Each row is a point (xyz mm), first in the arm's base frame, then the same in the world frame.
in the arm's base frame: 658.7 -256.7 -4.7
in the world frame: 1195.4 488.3 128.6
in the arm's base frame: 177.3 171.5 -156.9
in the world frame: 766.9 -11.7 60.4
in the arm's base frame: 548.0 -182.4 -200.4
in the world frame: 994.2 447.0 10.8
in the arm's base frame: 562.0 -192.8 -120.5
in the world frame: 1061.1 430.4 54.8
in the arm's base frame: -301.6 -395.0 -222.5
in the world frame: 1069.1 -176.6 -599.9
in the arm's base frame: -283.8 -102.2 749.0
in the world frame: 1592.7 -661.6 121.5
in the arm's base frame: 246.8 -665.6 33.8
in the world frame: 1473.1 279.2 -337.8
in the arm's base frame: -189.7 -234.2 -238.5
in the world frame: 956.3 -135.9 -444.2
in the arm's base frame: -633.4 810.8 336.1
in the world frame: 654.4 -1125.5 296.5
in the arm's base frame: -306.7 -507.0 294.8
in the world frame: 1526.6 -347.9 -396.1
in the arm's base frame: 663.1 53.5 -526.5
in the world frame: 601.8 587.6 49.6
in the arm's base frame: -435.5 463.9 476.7
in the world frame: 1002.8 -888.2 256.6
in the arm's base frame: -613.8 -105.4 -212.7
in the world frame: 863.5 -549.0 -578.1
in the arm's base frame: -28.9 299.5 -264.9
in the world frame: 588.8 -188.1 -27.5
